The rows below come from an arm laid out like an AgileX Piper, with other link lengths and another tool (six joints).
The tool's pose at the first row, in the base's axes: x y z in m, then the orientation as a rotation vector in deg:
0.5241, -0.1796, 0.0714, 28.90, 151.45, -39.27
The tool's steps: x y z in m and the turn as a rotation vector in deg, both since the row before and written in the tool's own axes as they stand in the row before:
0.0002, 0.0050, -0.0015, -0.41, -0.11, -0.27
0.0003, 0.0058, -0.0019, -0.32, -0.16, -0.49
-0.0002, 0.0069, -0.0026, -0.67, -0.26, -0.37
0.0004, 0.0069, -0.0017, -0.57, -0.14, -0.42
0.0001, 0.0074, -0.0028, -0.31, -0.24, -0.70
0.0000, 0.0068, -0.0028, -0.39, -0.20, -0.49
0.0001, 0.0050, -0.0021, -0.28, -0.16, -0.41
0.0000, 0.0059, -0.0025, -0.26, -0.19, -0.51
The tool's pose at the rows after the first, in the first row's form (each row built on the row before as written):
0.5257, -0.1747, 0.0706, 28.39, 151.55, -38.80
0.5274, -0.1689, 0.0698, 27.59, 151.67, -38.53
0.5297, -0.1619, 0.0694, 26.80, 151.72, -37.75
0.5316, -0.1552, 0.0680, 26.03, 151.87, -37.11
0.5336, -0.1476, 0.0675, 24.93, 151.98, -36.92
0.5354, -0.1405, 0.0673, 24.10, 152.06, -36.55
0.5365, -0.1352, 0.0671, 23.42, 152.12, -36.30
0.5379, -0.1289, 0.0670, 22.60, 152.18, -36.11

